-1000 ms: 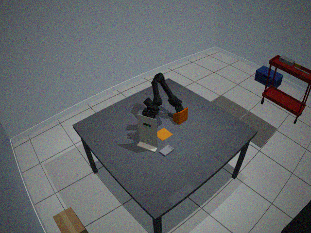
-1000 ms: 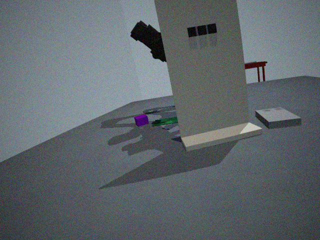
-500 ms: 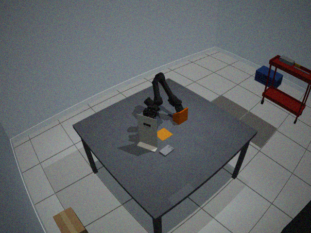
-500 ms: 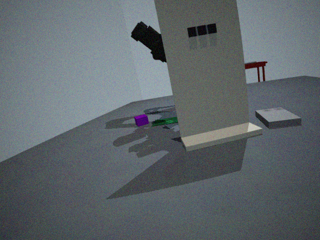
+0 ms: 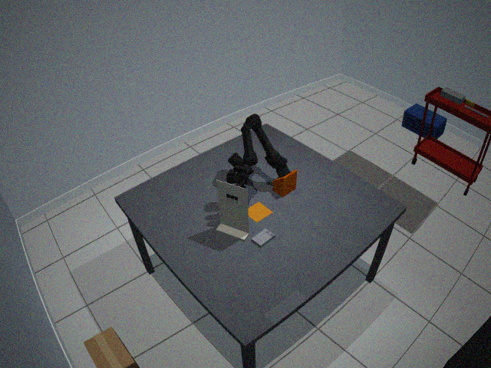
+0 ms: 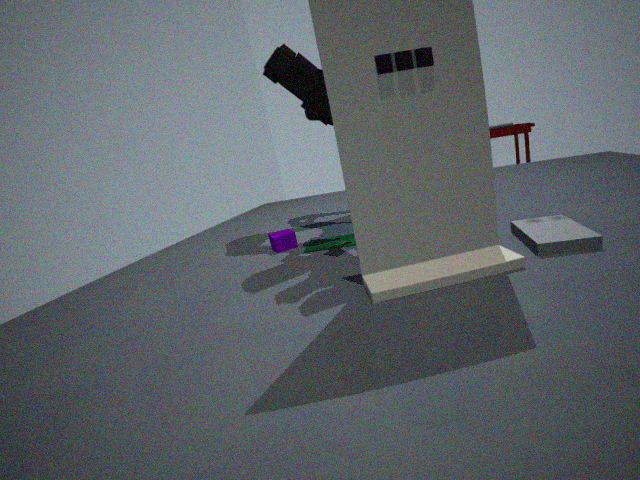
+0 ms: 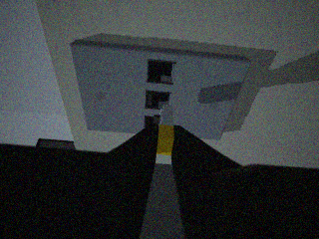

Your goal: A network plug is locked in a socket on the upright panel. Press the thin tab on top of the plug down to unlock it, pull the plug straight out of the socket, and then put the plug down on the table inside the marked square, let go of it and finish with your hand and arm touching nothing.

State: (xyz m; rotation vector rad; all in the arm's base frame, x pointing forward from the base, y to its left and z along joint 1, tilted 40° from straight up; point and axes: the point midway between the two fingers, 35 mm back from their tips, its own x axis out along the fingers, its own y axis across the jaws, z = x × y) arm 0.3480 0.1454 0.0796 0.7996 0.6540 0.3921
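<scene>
Right now my gripper tip is 23 cm above the orange marked square, 14 cm past it and 2 cm to the left of it. The rest, counted from my gripper tip: flat grey box (22 cm below, 16 cm to the left, 4 cm behind); yellow plug (right at my gripper tip); upright pale panel (9 cm below, 5 cm ahead, 2 cm to the left).
</scene>
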